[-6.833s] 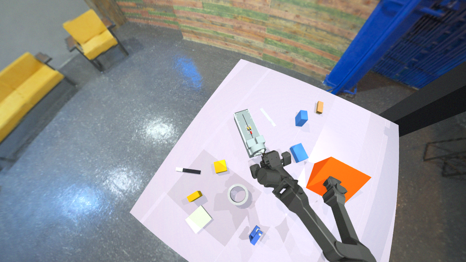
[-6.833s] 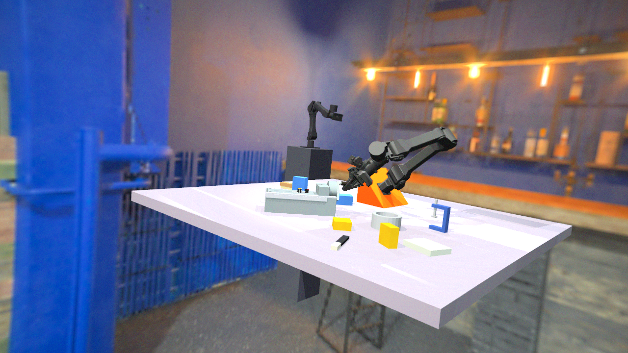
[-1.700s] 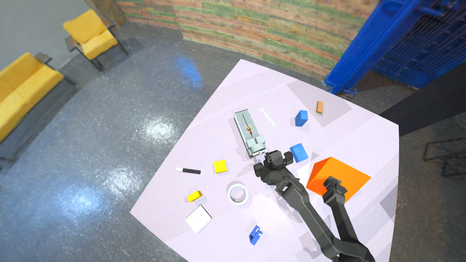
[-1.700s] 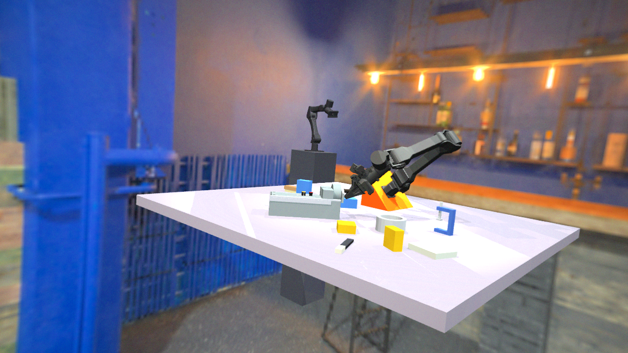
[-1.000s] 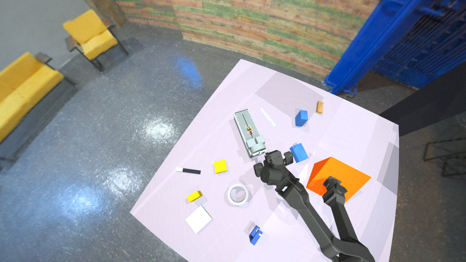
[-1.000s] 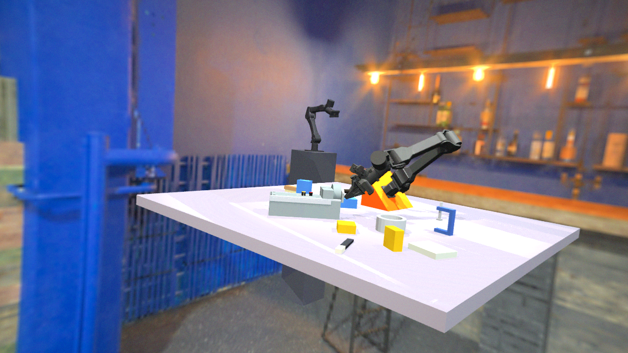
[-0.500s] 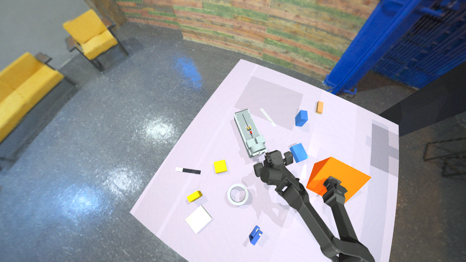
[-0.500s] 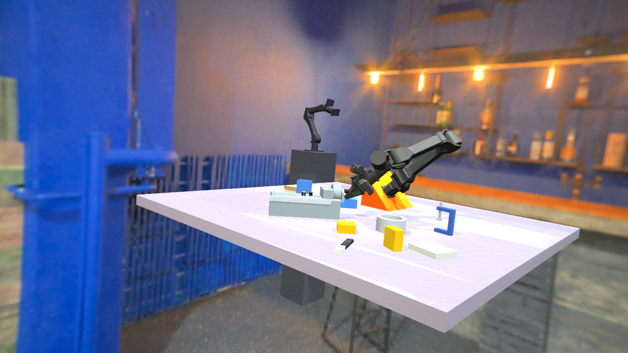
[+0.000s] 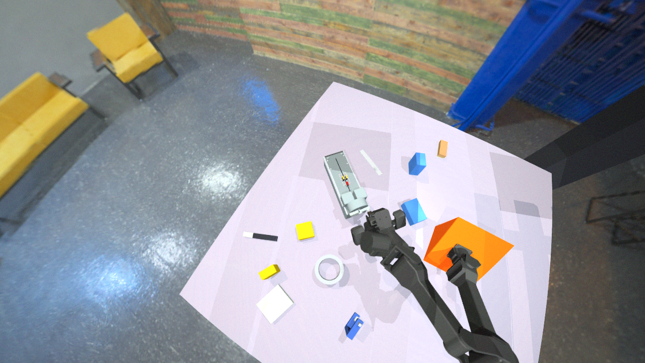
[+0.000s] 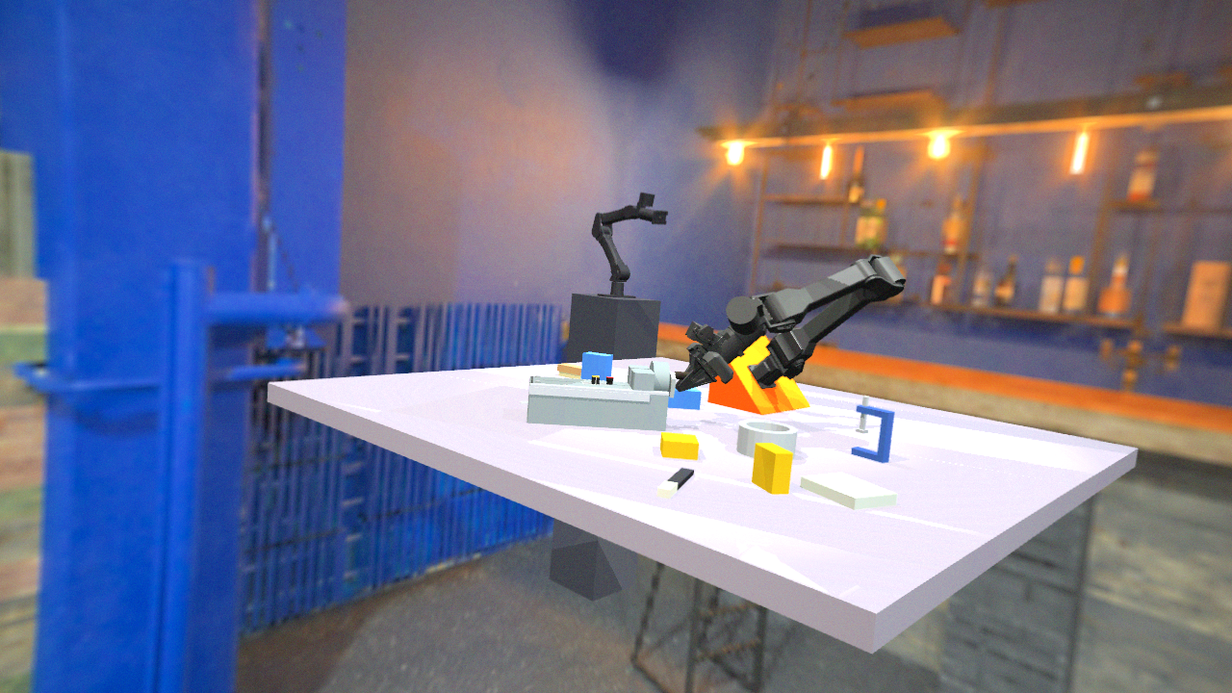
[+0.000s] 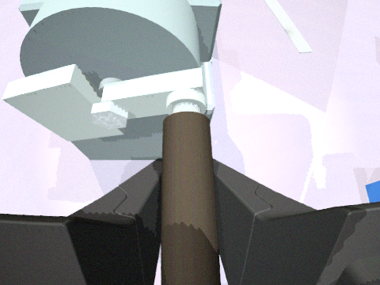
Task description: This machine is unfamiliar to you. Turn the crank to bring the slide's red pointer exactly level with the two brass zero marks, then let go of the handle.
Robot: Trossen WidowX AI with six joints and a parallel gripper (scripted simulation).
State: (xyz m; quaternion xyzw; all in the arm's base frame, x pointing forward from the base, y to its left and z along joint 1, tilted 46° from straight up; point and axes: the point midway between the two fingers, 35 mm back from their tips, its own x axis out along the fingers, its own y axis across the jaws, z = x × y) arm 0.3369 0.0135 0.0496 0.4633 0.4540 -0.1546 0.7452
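Right now the brown crank handle is 1 cm behind my gripper tip, 1 cm to the left of it and 3 cm above it. The rest, counted from my gripper tip: metal strip: 9 cm ahead, 25 cm to the right, 7 cm below; blue clamp: 12 cm behind, 35 cm to the left, 2 cm below; red pointer: 12 cm ahead, 7 cm to the right, 1 cm above.
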